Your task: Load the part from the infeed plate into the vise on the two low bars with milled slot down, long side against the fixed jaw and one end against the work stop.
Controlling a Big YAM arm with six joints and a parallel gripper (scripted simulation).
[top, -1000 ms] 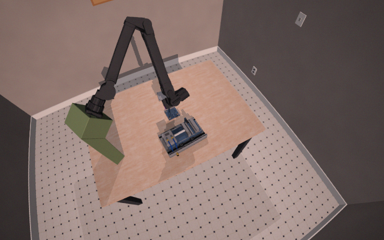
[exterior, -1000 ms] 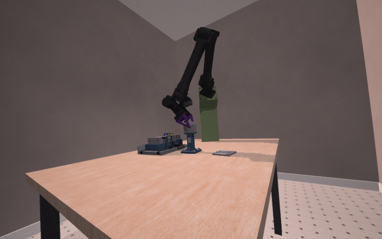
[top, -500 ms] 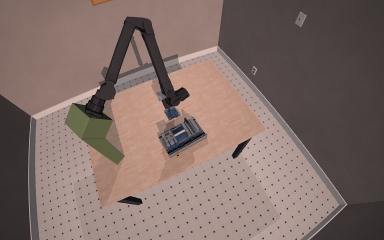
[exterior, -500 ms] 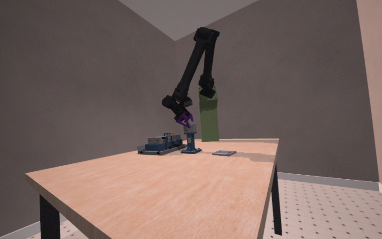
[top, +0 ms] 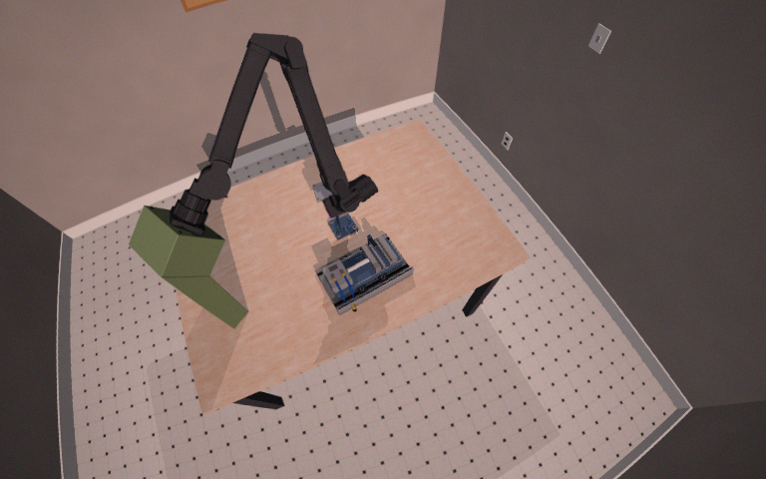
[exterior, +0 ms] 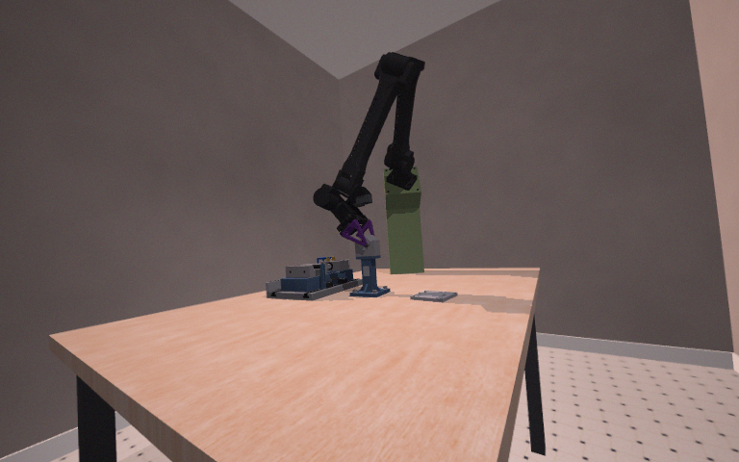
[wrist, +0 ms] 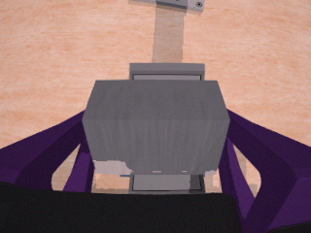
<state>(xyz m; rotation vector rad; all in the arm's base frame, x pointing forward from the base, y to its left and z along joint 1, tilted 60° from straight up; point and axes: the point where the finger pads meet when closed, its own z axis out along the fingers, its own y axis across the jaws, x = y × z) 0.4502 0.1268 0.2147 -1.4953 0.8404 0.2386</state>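
Now: hand right at the part. The rest, counted from my hand: work stop rod 13 cm to the right, 12 cm ahead, 7 cm below; moving jaw 19 cm to the right, 11 cm ahead, 8 cm below; cylinder rod 21 cm to the right, 8 cm below, 7 cm ahead.
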